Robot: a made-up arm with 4 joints.
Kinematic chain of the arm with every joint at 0, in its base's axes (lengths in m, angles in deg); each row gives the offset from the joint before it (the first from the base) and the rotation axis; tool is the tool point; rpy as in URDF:
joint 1: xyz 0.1 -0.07 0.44 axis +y
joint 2: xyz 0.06 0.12 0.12 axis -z
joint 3: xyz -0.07 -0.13 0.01 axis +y
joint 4: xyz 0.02 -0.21 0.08 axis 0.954 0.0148 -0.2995
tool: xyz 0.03 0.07 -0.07 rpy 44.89 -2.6 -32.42
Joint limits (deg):
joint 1: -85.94..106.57
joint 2: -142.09..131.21
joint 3: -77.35..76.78
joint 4: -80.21..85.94
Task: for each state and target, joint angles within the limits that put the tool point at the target. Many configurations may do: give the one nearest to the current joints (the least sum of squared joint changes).
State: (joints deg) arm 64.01 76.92 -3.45 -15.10
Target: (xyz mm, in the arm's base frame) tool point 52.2 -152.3 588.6
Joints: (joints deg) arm 28.30 36.09 40.98 5.13
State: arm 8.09 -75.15 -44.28 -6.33
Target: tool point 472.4 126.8 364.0
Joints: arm 34.83 -110.57 -41.27 -22.68
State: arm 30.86 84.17 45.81 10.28
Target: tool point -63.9 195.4 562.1
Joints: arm 9.62 112.73 52.44 -8.56
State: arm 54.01 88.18 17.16 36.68
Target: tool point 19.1 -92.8 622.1
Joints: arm 22.86 58.45 36.54 33.22
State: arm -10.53 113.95 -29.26 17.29
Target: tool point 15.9 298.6 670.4
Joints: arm -6.44 131.21 -60.10 55.36
